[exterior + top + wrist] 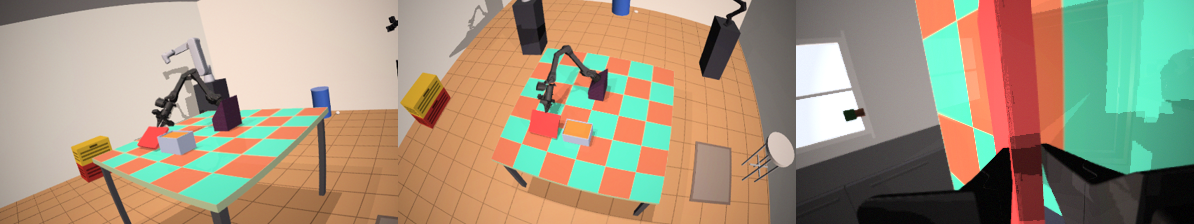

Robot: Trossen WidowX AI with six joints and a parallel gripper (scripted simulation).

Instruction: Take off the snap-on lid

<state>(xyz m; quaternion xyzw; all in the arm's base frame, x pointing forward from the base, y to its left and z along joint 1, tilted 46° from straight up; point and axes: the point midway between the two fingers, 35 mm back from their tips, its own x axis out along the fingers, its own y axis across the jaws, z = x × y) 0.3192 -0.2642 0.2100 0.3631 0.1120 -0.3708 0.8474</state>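
My gripper tip is now 7 cm short of the red lid, 1 cm to the left of it and 4 cm above it. From my gripper tip the other things lie so: grey storage box: 10 cm ahead, 25 cm to the left, 6 cm below.
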